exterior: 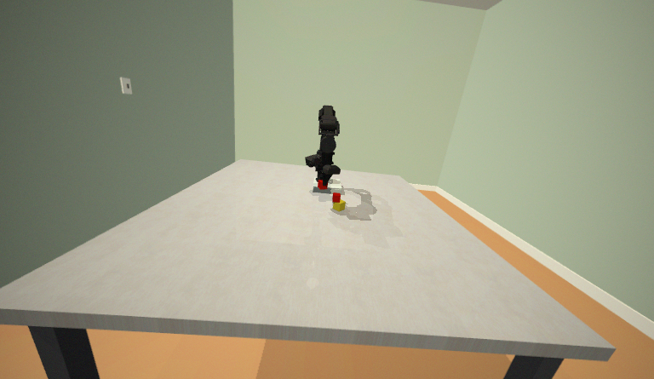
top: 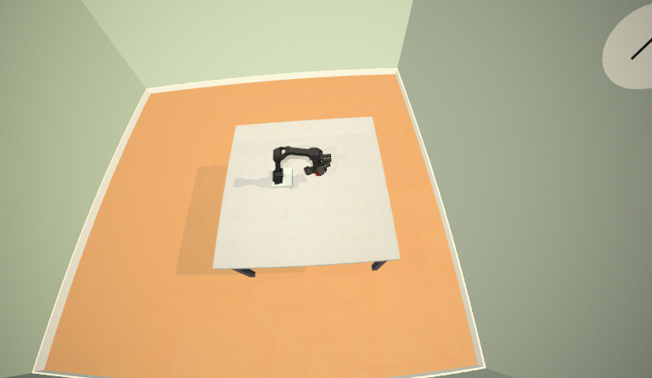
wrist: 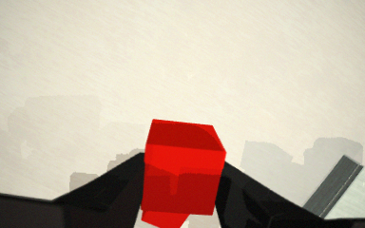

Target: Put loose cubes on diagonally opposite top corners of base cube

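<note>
Now: the yellow base cube 100 mm below my gripper tip, 90 mm to the left of it and 10 mm behind it.
</note>
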